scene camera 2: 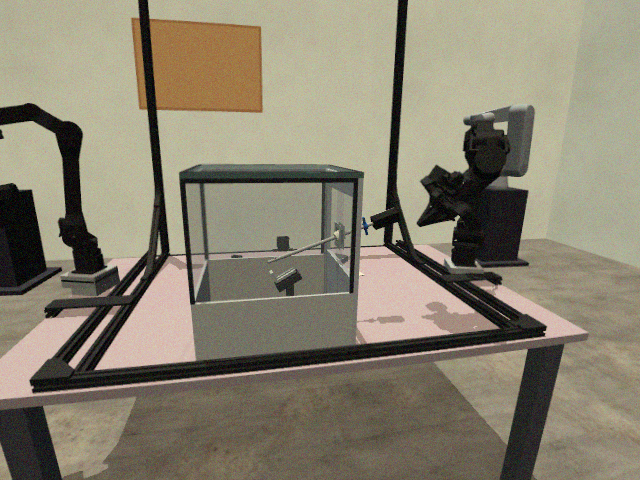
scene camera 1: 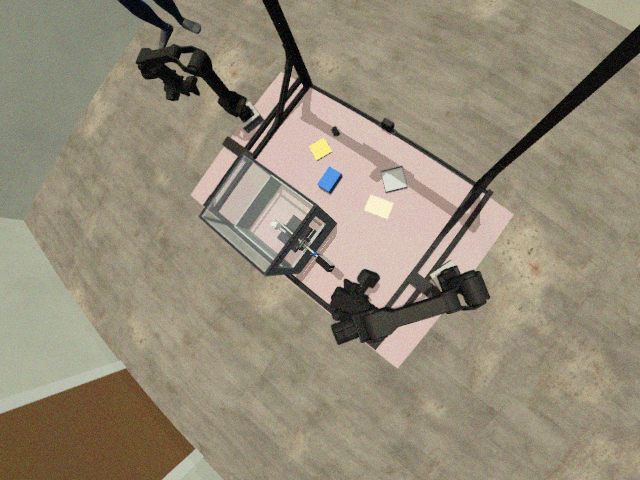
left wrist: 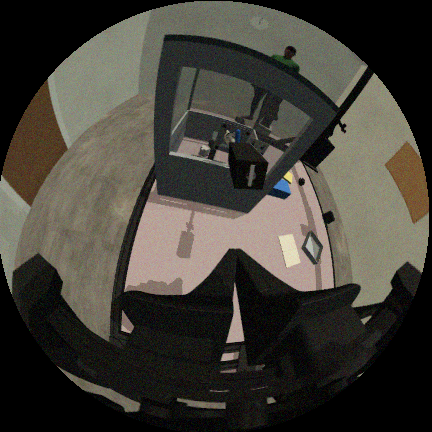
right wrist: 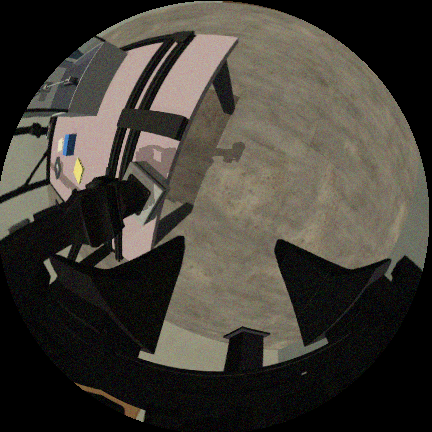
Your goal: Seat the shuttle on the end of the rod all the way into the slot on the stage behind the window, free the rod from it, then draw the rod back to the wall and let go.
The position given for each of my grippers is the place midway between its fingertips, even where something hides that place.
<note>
My left gripper [scene camera 2: 417, 225] is shut, holding nothing. My right gripper [scene camera 1: 194, 95] is open and holds nothing. I also see a rod [left wrist: 247, 166] and a glass-walled box [left wrist: 204, 85].
My left gripper shows as well in scene camera 1 [scene camera 1: 345, 279] and in the left wrist view [left wrist: 233, 253]. My right gripper shows as well in the right wrist view [right wrist: 231, 243].
</note>
